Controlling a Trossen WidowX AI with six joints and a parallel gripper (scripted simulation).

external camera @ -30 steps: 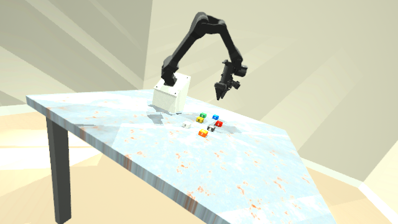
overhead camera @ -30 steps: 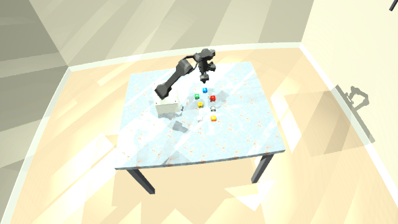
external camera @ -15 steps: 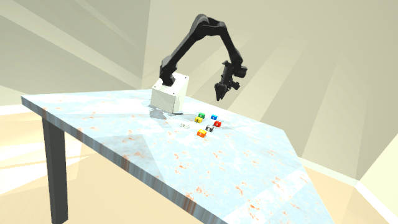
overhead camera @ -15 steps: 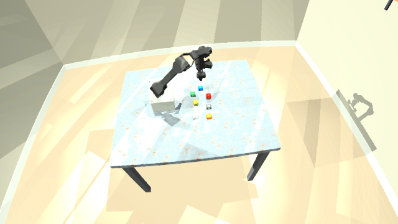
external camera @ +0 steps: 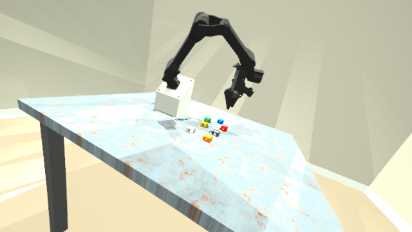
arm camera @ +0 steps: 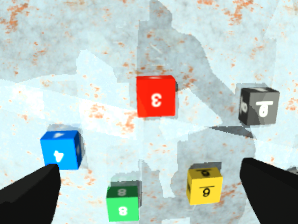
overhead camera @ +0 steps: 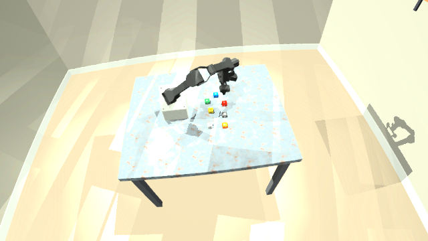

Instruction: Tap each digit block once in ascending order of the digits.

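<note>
My gripper tip is now 13 cm past the white block, 17 cm to the left of it and 11 cm above it. Also, from my gripper tip: blue block (4 cm behind, 8 cm to the left, 11 cm below); then green block (11 cm behind, 3 cm to the left, 11 cm below); then red block (1 cm to the right, 11 cm below).
</note>
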